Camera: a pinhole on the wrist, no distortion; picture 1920 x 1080 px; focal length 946.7 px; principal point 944.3 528.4 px. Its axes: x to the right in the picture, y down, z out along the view. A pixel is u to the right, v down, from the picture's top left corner.
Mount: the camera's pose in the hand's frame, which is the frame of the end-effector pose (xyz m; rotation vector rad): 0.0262 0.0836 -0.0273 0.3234 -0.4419 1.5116
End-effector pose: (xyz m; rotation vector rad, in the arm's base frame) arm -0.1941 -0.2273 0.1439 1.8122 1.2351 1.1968
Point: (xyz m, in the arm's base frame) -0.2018 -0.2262 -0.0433
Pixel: 132.2 857.4
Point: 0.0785 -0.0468 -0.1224
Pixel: 804.1 257.1
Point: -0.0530 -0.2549 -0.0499
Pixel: 760.1 752.2
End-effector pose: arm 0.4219 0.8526 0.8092 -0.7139 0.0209 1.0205
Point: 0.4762 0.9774 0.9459
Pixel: 731.2 235.5
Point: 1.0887 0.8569 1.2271
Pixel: outside the picture
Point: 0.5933 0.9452 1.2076
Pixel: 560.9 443.0
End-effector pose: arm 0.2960 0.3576 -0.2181 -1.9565 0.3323 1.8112
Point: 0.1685 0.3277 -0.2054
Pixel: 1427.9 925.3
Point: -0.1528 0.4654 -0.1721
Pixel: 1504.3 703.0
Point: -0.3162 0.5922 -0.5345
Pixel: 1565.2 36.7
